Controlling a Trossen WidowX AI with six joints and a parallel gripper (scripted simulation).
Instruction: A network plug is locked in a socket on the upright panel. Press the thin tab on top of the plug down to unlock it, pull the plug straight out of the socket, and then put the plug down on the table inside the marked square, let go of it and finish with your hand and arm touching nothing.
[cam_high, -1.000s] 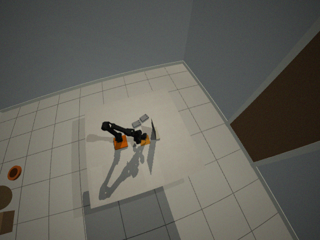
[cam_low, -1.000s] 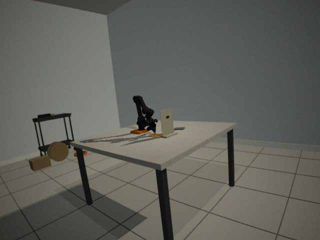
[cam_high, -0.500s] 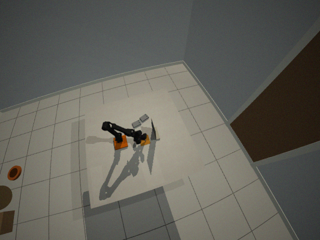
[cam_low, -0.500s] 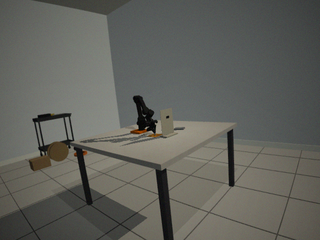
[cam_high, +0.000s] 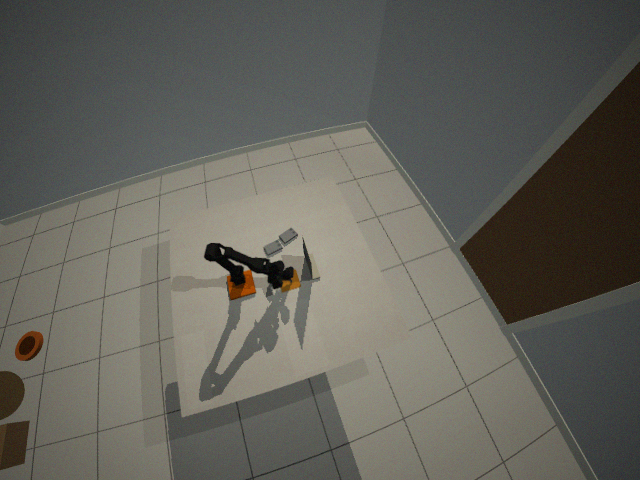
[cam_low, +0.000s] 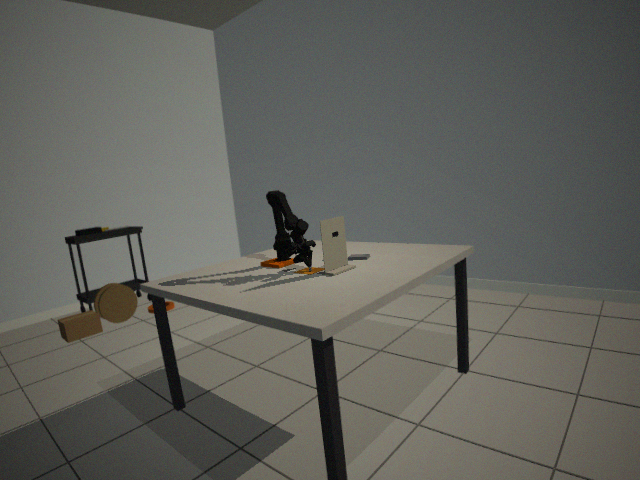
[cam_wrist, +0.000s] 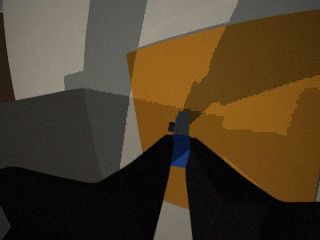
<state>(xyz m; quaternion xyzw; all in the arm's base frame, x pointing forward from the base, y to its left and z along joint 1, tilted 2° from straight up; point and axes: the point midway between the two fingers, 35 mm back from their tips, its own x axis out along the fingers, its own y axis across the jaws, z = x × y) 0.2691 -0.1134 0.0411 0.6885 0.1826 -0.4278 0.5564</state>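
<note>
The orange marked square lies 20 mm below my gripper tip and 10 mm behind it. From my gripper tip the other things lie so: blue network plug right at my gripper tip; upright panel 140 mm ahead, 90 mm above, 40 mm to the left.
</note>
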